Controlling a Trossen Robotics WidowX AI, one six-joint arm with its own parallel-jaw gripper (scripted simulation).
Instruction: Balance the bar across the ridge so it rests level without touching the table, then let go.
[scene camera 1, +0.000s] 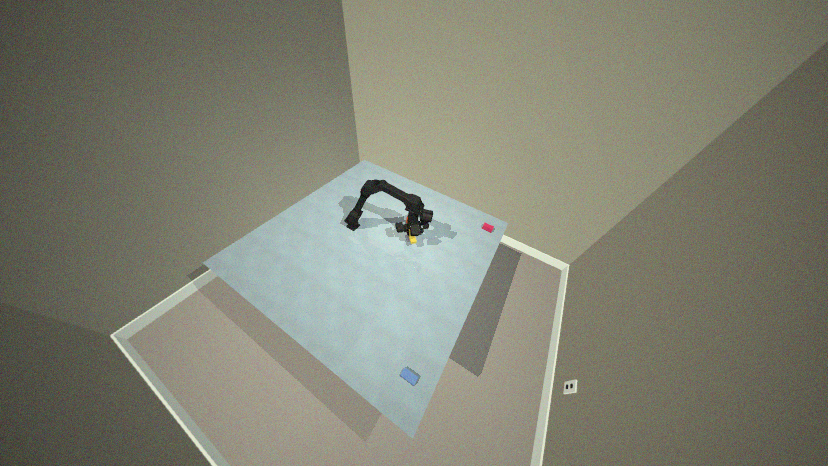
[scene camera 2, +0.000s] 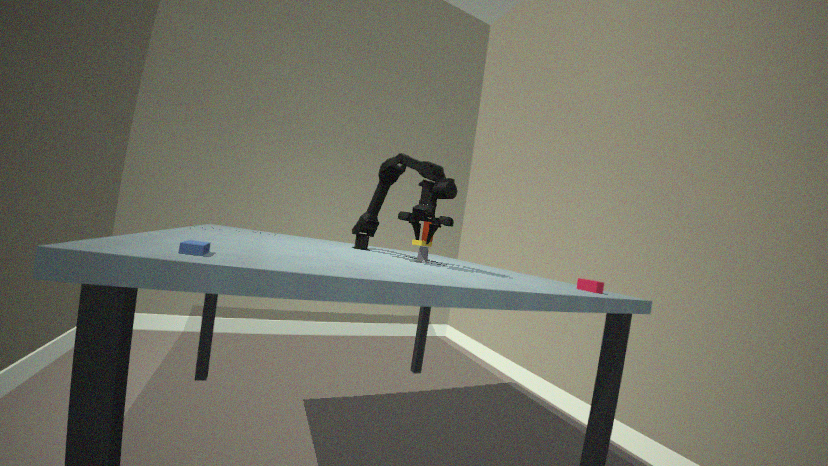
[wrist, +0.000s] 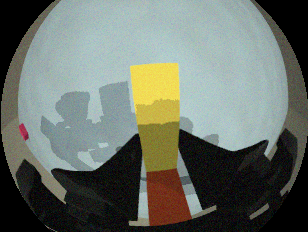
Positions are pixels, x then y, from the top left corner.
Labels:
The gripper (wrist: 158, 135): 10 cm from the lens. A bar (wrist: 157, 102) is 8 cm from the lens.

